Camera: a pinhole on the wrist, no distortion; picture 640 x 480 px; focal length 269.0 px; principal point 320.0 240.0 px. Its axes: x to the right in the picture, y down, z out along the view. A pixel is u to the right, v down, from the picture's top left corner.
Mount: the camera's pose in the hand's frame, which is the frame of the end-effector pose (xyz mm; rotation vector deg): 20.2 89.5 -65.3 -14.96 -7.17 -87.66
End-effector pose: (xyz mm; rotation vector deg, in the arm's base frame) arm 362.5 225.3 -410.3 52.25 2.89 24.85
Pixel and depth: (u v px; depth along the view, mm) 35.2 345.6 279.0
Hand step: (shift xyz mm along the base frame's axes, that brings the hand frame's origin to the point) 2.3 198.9 440.9
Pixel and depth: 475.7 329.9 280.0
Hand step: 182.4 -121.4 168.0
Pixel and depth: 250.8 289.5 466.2
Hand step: 94.5 -37.9 483.5
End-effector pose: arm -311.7 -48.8 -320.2 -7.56 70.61 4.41
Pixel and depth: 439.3 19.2 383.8
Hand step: 264.6 68.9 362.0
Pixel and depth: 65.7 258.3 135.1
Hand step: 10.7 248.4 -36.8
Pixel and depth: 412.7 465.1 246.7
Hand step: 236.9 92.8 -182.7
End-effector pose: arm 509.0 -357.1 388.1 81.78 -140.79 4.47
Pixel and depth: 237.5 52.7 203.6
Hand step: -148.8 164.4 -133.1
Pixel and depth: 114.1 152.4 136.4
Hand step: -193.6 118.5 -25.2
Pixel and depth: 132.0 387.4 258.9
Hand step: -394.1 -4.7 -39.3
